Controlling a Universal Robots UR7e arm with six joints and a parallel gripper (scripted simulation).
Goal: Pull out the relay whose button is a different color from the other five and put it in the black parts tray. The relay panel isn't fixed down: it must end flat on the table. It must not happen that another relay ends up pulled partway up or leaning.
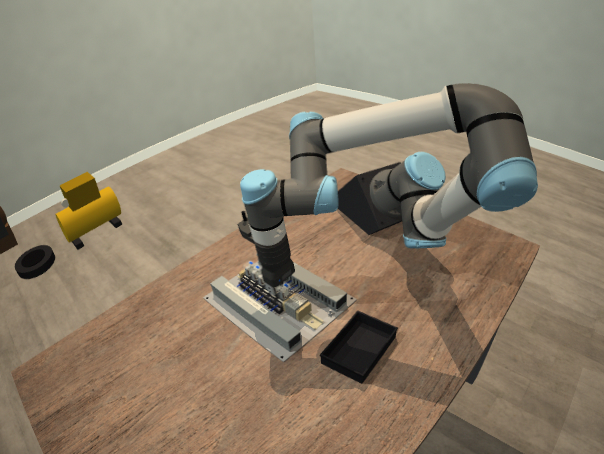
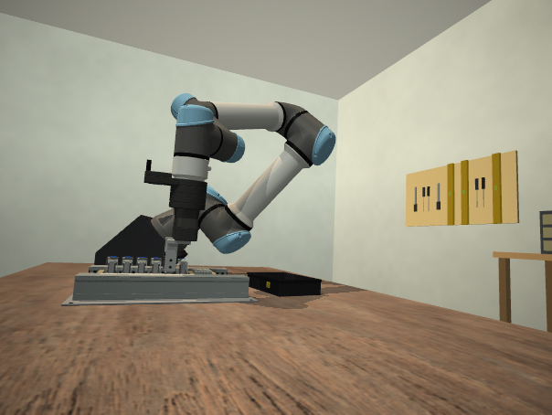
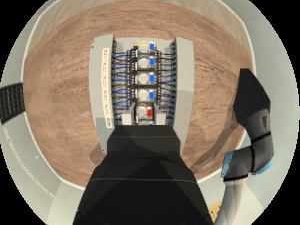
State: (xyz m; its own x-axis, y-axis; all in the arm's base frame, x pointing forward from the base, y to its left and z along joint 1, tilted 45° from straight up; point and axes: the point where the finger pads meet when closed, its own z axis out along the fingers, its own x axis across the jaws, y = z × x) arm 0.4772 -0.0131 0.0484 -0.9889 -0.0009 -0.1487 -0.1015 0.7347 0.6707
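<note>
The red-button relay is 1 cm below my hand. Round my hand: grey relay panel: 4 cm below, 1 cm to the right; black parts tray: 26 cm to the left, 5 cm below, 4 cm behind.
</note>
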